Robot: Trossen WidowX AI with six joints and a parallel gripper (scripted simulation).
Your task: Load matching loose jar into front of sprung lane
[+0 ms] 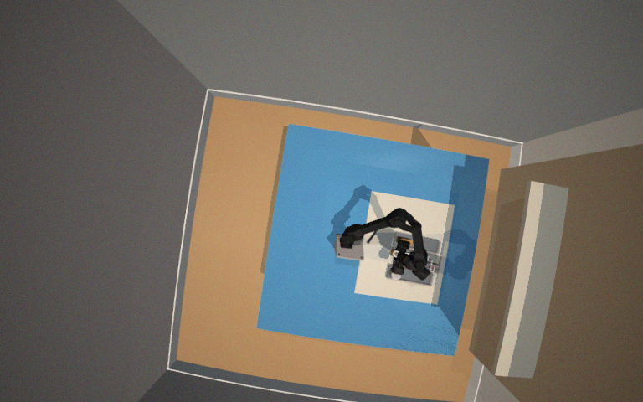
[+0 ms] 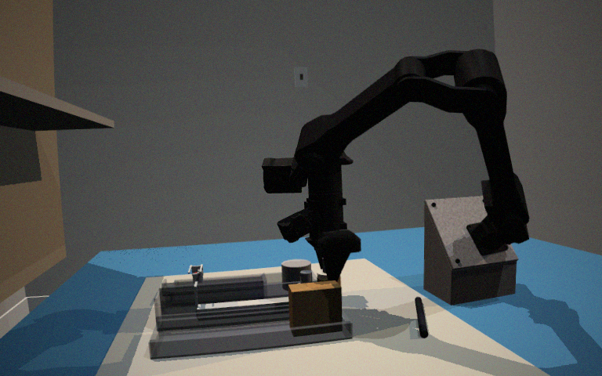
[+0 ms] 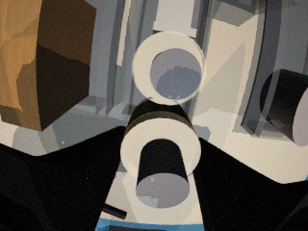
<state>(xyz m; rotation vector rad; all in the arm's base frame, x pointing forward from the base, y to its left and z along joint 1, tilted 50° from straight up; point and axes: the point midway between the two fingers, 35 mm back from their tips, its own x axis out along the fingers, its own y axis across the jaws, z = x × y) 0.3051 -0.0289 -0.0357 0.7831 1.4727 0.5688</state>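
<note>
Now: gripper tip 5 cm short of the brown box, 7 cm to the right of it and 1 cm above it. Round my gripper tip: black pen 12 cm behind, 10 cm to the left, 4 cm below.
</note>
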